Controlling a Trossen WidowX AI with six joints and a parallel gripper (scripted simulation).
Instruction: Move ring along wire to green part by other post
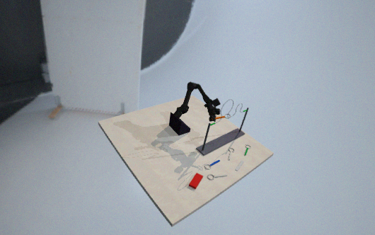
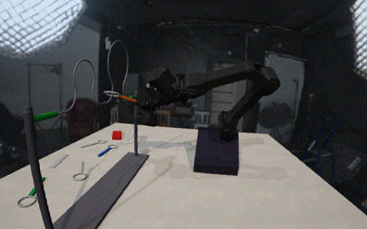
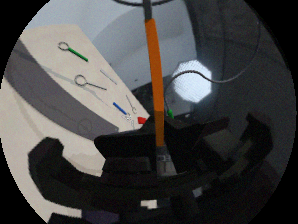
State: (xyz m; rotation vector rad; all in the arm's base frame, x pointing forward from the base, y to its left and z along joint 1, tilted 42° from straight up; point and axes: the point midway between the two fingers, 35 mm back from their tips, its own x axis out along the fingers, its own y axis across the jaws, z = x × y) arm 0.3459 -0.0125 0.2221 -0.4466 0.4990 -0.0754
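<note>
My gripper tip is 2 cm short of the orange-handled ring, 8 cm to the right of it and 3 cm below it. Round my gripper tip: grey bar: 37 cm ahead, 4 cm to the left, 28 cm below; then green-handled ring: 27 cm ahead, 29 cm to the left, 27 cm below; then blue-handled ring: 21 cm ahead, 18 cm to the right, 27 cm below.
</note>
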